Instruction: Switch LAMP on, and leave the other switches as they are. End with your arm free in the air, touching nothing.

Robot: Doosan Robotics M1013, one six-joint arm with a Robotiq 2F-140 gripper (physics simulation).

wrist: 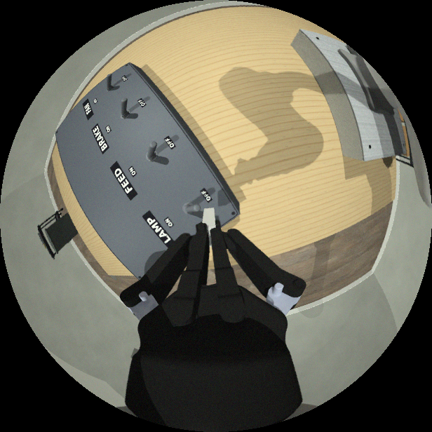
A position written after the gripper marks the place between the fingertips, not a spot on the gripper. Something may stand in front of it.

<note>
In view: the gripper [209,215] and a dark grey switch panel [136,204].
</note>
